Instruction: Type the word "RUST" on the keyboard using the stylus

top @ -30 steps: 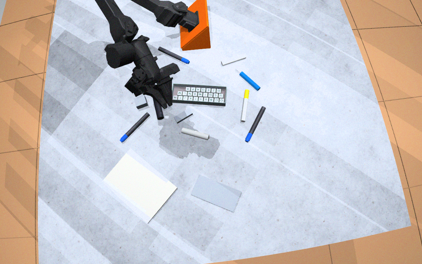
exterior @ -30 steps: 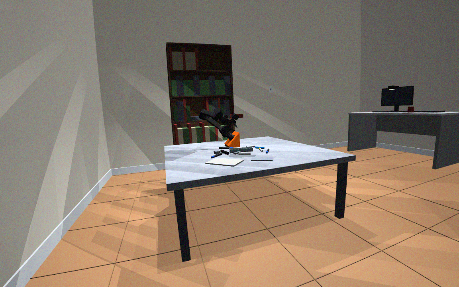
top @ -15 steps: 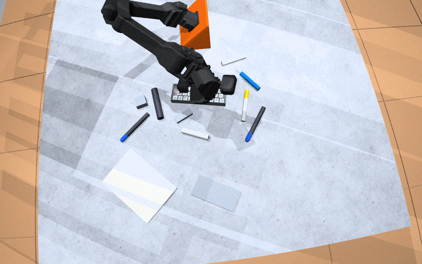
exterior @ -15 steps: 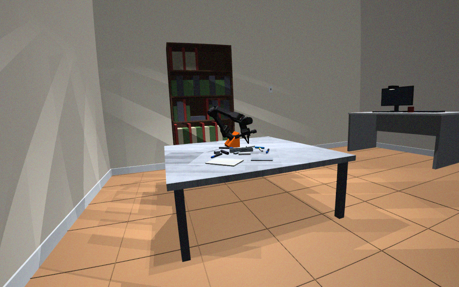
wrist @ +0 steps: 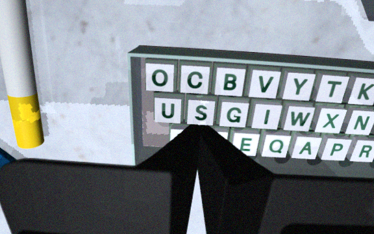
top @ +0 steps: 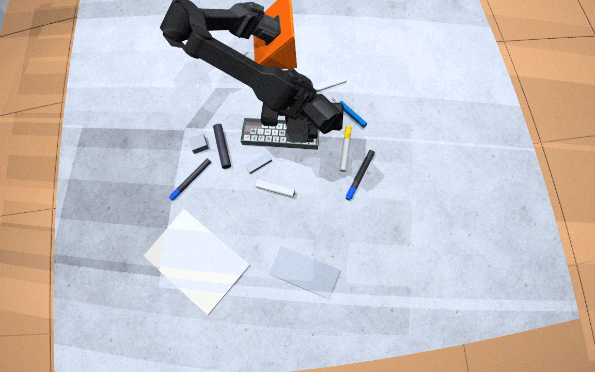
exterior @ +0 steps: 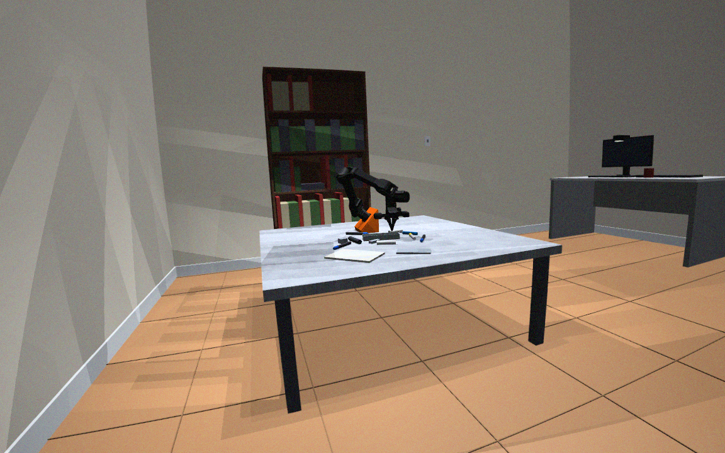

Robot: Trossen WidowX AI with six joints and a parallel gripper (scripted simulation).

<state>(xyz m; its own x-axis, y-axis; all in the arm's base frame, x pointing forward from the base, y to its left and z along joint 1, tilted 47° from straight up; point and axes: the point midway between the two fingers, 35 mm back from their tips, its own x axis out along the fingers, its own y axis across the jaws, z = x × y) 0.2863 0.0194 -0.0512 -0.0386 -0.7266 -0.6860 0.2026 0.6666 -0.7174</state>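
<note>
Right now my gripper tip is 70 mm to the left of the T key and 30 mm above it. Round my gripper tip: yellow-capped marker: 40 mm ahead, 100 mm to the left, 30 mm below; then blue stylus: 70 mm behind, 110 mm to the left, 30 mm below; then dark cylinder: 210 mm to the right, 30 mm below.
</note>
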